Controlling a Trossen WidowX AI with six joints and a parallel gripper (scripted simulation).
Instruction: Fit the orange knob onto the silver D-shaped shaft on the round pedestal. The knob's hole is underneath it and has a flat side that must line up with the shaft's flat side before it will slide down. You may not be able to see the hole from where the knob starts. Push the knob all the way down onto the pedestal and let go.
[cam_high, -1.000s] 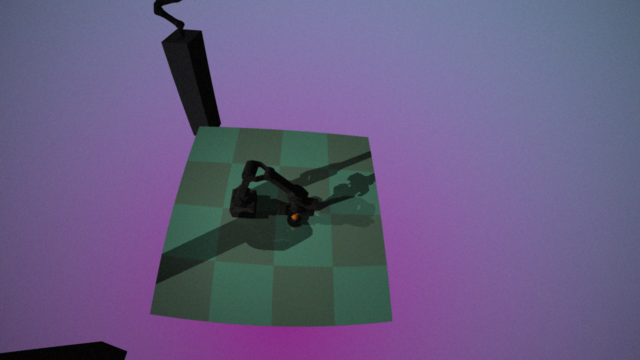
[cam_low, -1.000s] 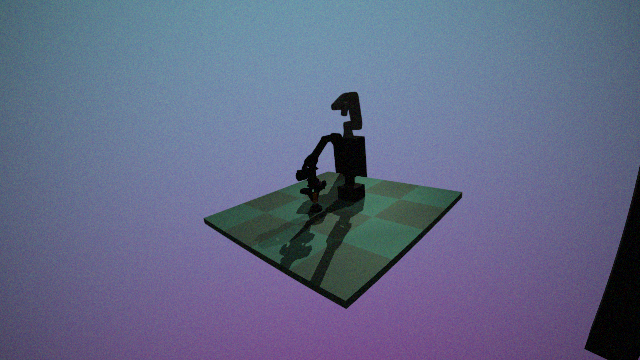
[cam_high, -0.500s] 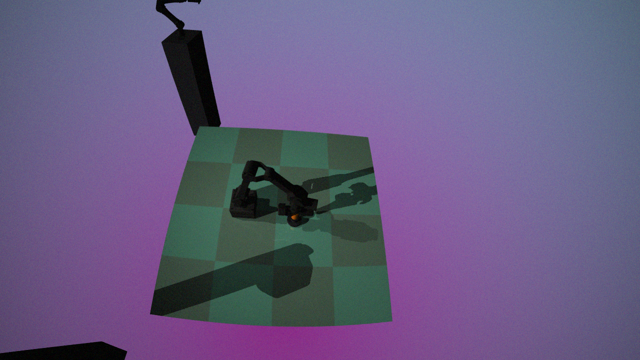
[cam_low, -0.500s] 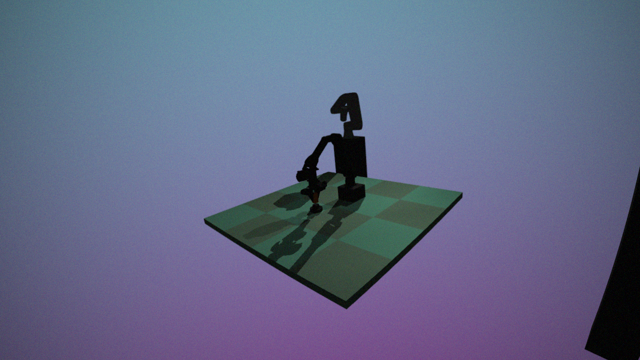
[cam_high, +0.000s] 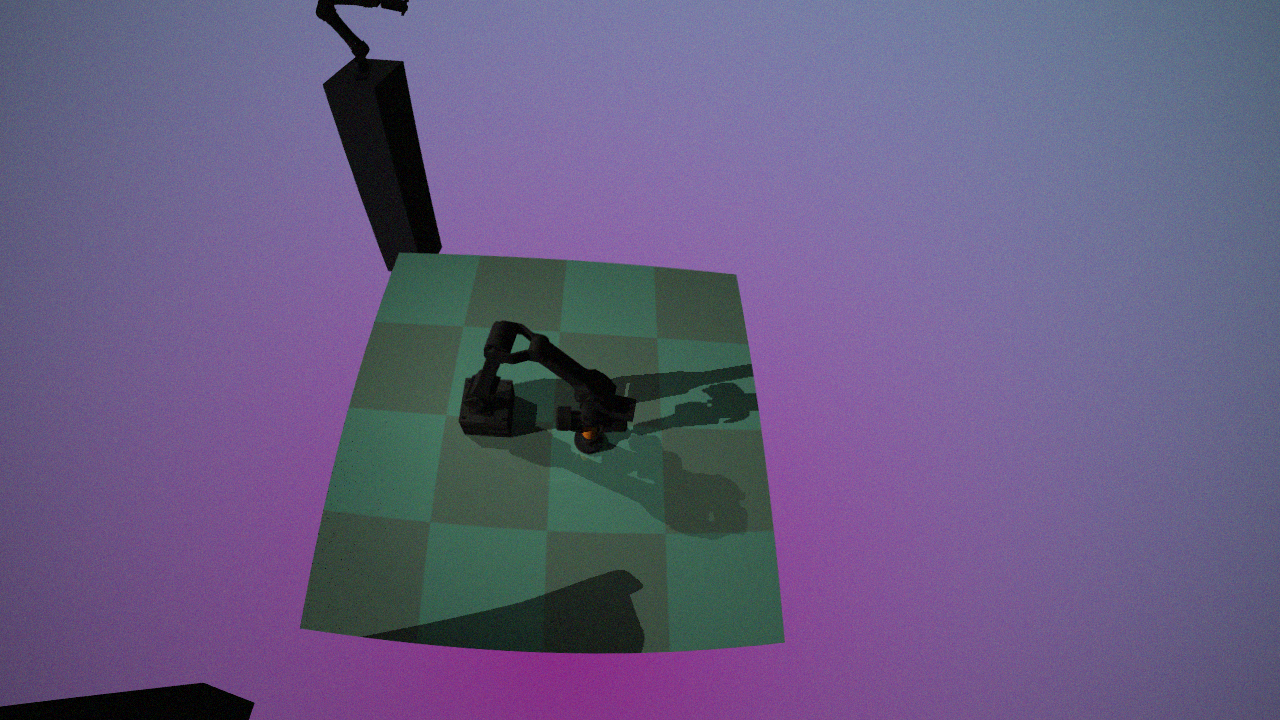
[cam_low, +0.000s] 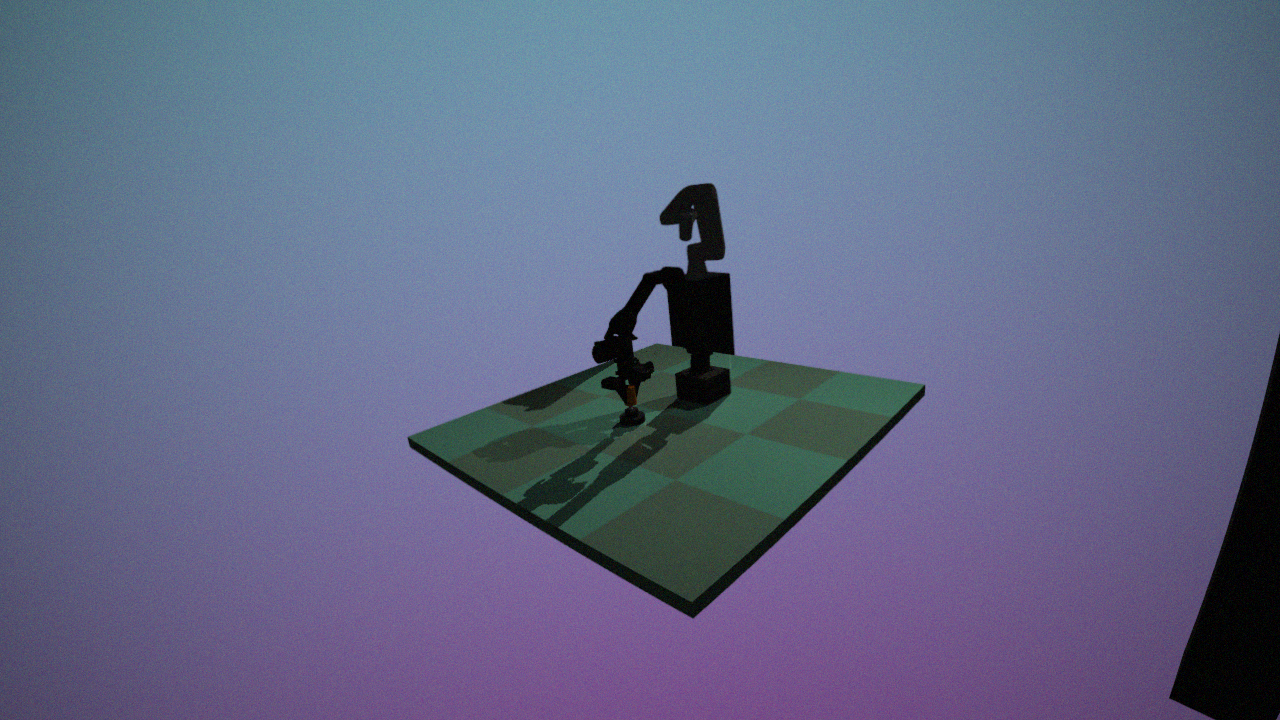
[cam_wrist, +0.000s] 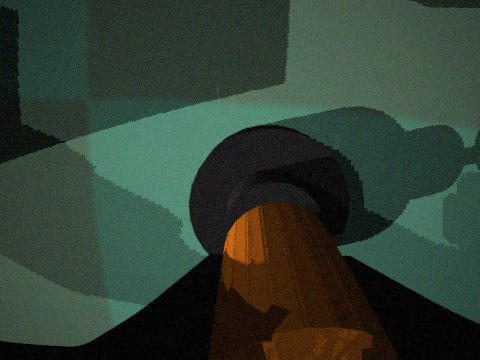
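Right now my gripper tip is 30 mm below the orange knob. Round my gripper tip: round pedestal 40 mm below.
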